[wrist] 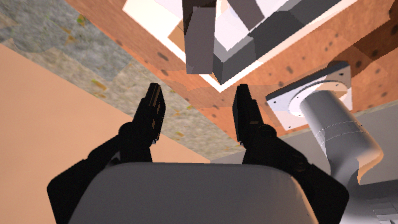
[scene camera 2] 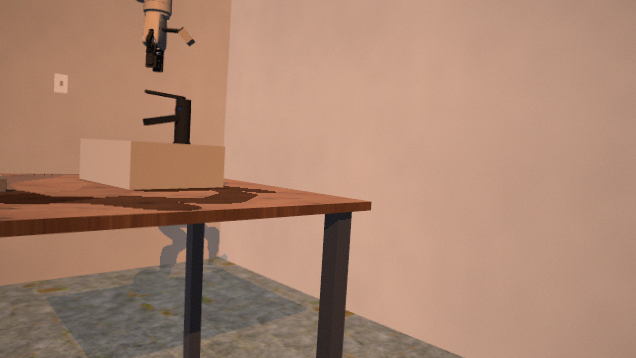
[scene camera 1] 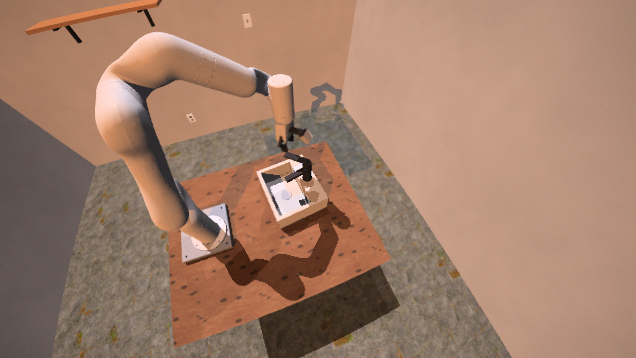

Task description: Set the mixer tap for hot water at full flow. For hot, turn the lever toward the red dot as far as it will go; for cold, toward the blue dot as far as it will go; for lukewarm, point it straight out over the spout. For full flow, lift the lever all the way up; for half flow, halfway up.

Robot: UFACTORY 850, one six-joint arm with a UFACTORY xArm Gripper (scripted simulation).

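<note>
Scene camera 2 shows my gripper (scene camera 2: 154, 69), a mixer tap (scene camera 2: 182, 118) and a white sink basin (scene camera 2: 134, 165). The basin is also visible in scene camera 1 (scene camera 1: 290, 202), and my gripper in the wrist view (wrist: 198, 95).
</note>
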